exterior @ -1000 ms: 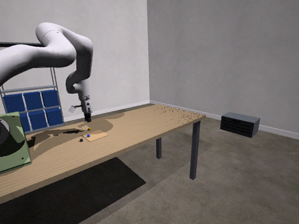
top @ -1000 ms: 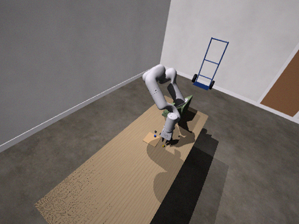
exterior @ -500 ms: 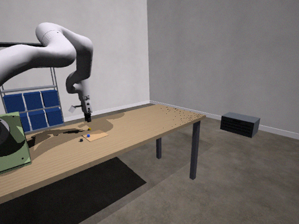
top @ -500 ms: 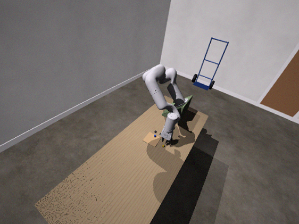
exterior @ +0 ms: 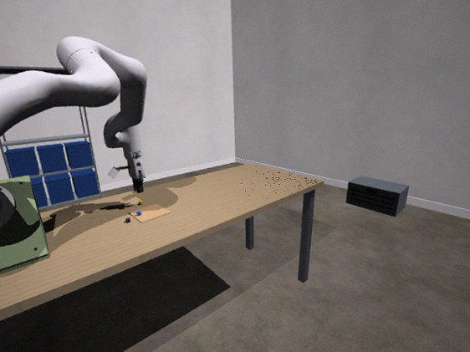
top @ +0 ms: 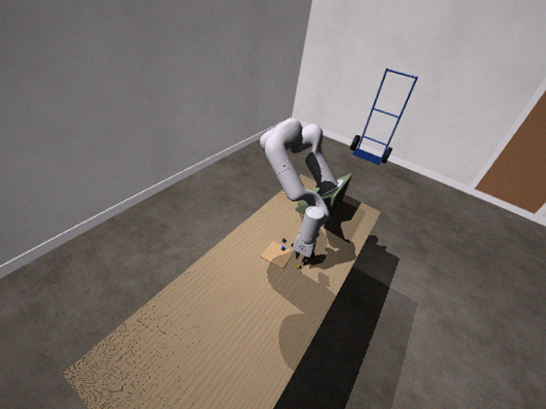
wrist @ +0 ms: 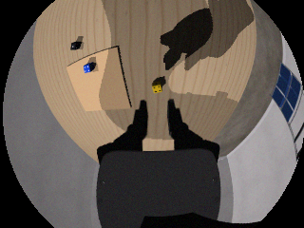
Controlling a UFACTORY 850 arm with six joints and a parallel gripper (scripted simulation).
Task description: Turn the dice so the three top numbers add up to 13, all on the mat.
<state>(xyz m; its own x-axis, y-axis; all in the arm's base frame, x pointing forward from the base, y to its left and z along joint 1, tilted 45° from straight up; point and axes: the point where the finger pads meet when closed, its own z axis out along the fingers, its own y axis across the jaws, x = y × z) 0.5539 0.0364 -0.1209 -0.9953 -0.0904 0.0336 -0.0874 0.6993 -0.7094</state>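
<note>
The yellow die lies 80 mm below my hand. Also, from my hand: black die: 110 mm behind, 160 mm to the right, 80 mm below; blue die: 50 mm behind, 130 mm to the right, 80 mm below; tan mat: 130 mm to the right, 90 mm below.
</note>
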